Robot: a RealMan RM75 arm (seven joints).
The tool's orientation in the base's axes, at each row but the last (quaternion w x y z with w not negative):
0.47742 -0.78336 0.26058 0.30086
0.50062 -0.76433 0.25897 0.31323
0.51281 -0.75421 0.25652 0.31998
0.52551 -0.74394 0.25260 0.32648
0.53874 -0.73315 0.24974 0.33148
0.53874 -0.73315 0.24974 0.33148
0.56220 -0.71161 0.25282 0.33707
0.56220 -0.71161 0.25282 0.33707
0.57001 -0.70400 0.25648 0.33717
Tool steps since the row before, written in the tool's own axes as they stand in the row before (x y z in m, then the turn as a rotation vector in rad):
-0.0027 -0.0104 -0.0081 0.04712 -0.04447 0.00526
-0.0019 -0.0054 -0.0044 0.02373 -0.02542 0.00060
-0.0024 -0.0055 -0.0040 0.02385 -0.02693 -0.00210
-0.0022 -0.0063 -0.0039 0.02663 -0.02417 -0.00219
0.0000 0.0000 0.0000 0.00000 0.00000 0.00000
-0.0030 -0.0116 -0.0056 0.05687 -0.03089 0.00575
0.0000 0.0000 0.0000 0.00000 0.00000 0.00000
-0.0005 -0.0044 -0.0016 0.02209 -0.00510 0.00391
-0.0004 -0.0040 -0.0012 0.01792 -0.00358 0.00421
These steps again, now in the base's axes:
0.0072 -0.0028 0.0110 0.06195 0.01722 -0.00955
0.0035 -0.0020 0.0060 0.03379 0.00787 -0.00237
0.0032 -0.0017 0.0062 0.03555 0.00585 -0.00081
0.0039 -0.0016 0.0065 0.03541 0.00479 -0.00458
0.0000 0.0000 0.0000 0.00000 0.00000 0.00000
0.0076 -0.0019 0.0106 0.05838 0.01409 -0.02481
0.0000 0.0000 0.0000 0.00000 0.00000 0.00000
0.0032 -0.0005 0.0034 0.01725 0.00544 -0.01422
0.0029 -0.0003 0.0030 0.01339 0.00531 -0.01201

